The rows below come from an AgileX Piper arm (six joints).
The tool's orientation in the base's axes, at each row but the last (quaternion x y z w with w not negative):
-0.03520 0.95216 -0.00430 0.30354
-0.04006 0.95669 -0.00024 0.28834
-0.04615 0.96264 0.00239 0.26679
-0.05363 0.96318 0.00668 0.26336
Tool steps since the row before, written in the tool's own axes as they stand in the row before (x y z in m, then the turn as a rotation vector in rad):
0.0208 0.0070 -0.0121 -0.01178 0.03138 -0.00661
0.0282 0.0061 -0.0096 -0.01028 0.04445 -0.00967
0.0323 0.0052 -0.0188 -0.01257 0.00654 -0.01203
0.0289 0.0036 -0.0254 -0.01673 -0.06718 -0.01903
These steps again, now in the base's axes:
-0.0244 0.0054 -0.0024 0.00374 0.03203 0.01127
-0.0292 0.0037 -0.0077 -0.00020 0.04488 0.01269
-0.0377 0.0018 -0.0006 0.00396 0.00726 0.01665
-0.0380 -0.0003 0.0071 0.01185 -0.06590 0.02592

